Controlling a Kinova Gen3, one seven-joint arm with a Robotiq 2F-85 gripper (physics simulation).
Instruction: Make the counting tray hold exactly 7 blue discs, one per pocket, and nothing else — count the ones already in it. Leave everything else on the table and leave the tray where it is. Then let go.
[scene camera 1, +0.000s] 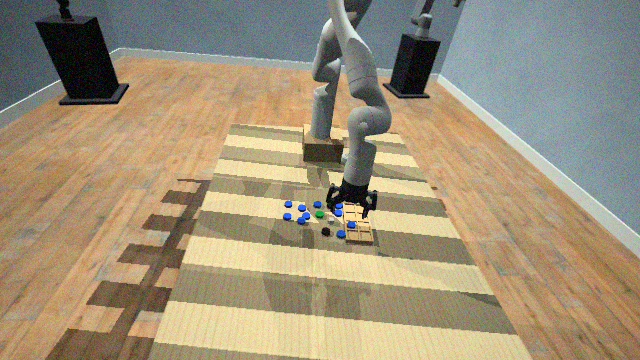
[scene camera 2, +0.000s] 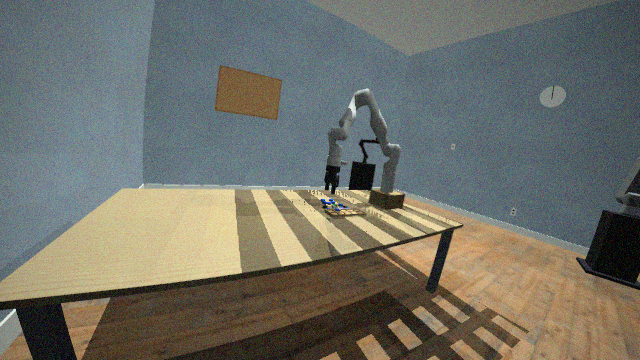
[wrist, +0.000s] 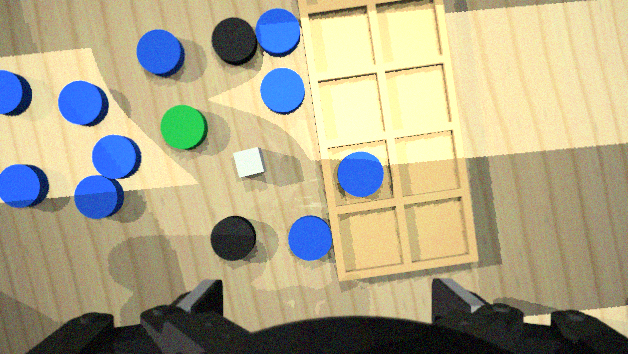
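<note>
The wooden counting tray (scene camera 1: 359, 242) (wrist: 407, 268) lies on the table; its far end is cut off in the wrist view. One blue disc (scene camera 1: 351, 224) (wrist: 360, 174) is in a left-column pocket, second from the near end. The other pockets visible in the wrist view are empty. Three blue discs, a near one (scene camera 1: 341, 234) (wrist: 310, 238), a middle one (wrist: 282, 90) and a far one (wrist: 278, 31), lie outside along the tray's left side. Several more, such as this blue disc (wrist: 160, 52), lie farther left. My gripper (scene camera 1: 348, 212) (scene camera 2: 331, 191) (wrist: 327, 302) is open and empty, above the tray area.
A green disc (scene camera 1: 320, 214) (wrist: 183, 127), a white cube (scene camera 1: 331, 220) (wrist: 249, 162), a near black disc (scene camera 1: 326, 231) (wrist: 233, 238) and a far black disc (wrist: 234, 41) lie left of the tray. The far black disc is beside the far blue disc.
</note>
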